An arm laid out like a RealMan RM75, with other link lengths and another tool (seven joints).
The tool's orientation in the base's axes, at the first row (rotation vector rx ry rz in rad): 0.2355 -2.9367 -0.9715
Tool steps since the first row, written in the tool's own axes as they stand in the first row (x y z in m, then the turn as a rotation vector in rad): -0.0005 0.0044 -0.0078 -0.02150 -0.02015 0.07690; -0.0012 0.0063 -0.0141 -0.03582 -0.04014 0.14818; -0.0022 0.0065 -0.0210 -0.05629 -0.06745 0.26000; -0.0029 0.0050 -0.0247 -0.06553 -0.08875 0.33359
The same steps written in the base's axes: 0.0006 -0.0010 0.0089 0.01736 0.03274 -0.07355; 0.0016 -0.0031 0.0151 0.02808 0.06116 -0.14256; 0.0031 -0.0069 0.0208 0.04240 0.10866 -0.24842; 0.0043 -0.0102 0.0228 0.04808 0.13662 -0.32012
